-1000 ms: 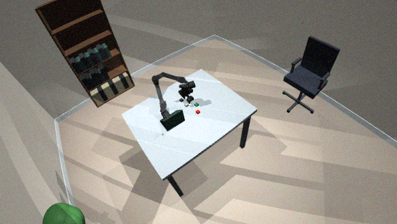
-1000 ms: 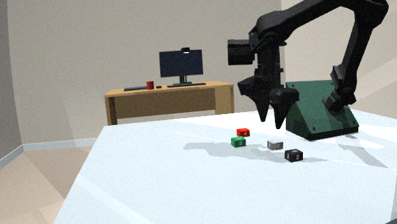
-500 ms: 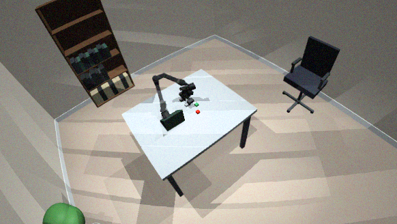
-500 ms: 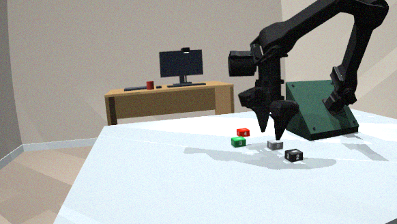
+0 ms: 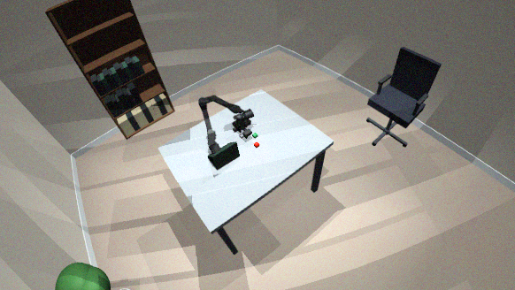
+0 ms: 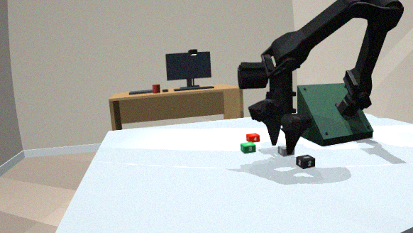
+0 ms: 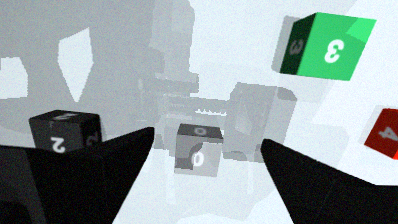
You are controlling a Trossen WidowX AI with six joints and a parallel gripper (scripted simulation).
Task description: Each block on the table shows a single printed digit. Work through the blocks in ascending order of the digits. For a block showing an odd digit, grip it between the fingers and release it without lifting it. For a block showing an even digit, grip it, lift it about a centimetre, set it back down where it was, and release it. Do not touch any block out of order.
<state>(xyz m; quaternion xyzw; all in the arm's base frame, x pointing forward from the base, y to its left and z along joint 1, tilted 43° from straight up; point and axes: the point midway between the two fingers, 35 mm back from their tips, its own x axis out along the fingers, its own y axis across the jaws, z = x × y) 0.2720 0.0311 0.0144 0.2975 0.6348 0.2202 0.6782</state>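
Now: gripper tip 100 mm to the right of the black block marked 2. The rest, counted from my gripper tip: grey block marked 0: 10 mm to the left, 10 mm behind; then red block marked 4: 150 mm to the right, 10 mm ahead; then green block marked 3: 70 mm to the right, 60 mm ahead.
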